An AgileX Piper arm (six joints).
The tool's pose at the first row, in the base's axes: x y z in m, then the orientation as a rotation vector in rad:
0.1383 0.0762 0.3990 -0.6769 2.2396 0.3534
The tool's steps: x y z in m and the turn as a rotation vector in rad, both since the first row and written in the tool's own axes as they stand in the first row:
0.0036 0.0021 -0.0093 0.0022 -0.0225 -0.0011
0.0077 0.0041 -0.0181 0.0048 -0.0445 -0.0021
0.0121 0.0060 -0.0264 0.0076 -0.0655 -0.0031
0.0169 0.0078 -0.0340 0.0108 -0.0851 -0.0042
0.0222 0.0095 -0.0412 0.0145 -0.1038 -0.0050
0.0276 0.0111 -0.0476 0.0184 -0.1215 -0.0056
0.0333 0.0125 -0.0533 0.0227 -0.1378 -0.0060
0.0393 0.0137 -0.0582 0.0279 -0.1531 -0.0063
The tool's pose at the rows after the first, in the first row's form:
0.1296 0.0725 0.4027 -0.6698 2.2179 0.3563
0.1209 0.0688 0.4057 -0.6626 2.1968 0.3586
0.1124 0.0651 0.4082 -0.6556 2.1766 0.3603
0.1041 0.0615 0.4099 -0.6489 2.1577 0.3612
0.0959 0.0578 0.4109 -0.6420 2.1398 0.3614
0.0881 0.0543 0.4113 -0.6351 2.1230 0.3612
0.0807 0.0509 0.4111 -0.6282 2.1075 0.3602
0.0737 0.0476 0.4100 -0.6210 2.0931 0.3581

